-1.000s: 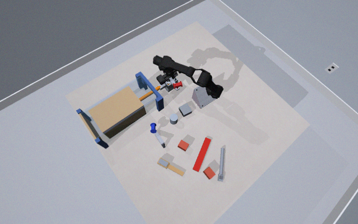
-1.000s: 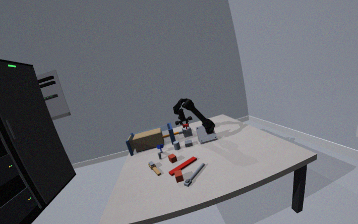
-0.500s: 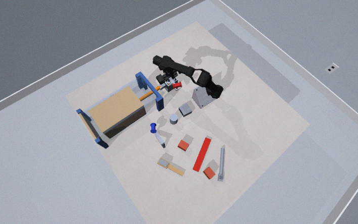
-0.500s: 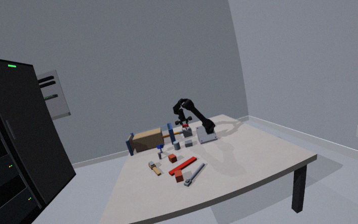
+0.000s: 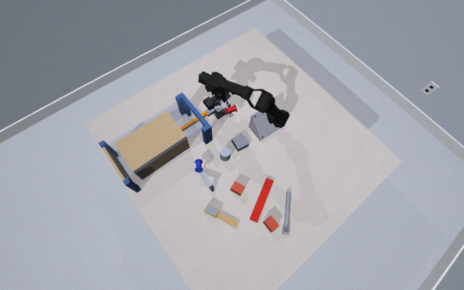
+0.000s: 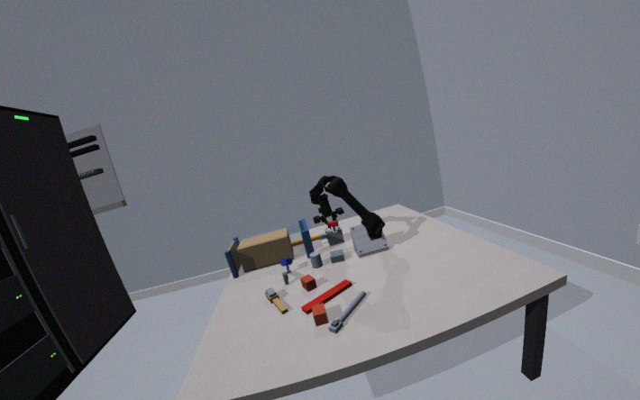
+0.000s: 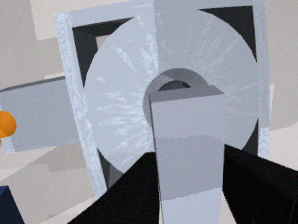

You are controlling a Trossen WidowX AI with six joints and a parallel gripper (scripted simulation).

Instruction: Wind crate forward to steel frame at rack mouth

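Right now the red-knobbed handle is 50 mm to the left of my gripper tip and 10 mm above it. Round my gripper tip: red knob: 90 mm to the left, 40 mm above; then blue frame: 160 mm ahead, 10 mm to the right, 10 mm above; then grey winch: 70 mm below, 30 mm to the right, 20 mm behind.
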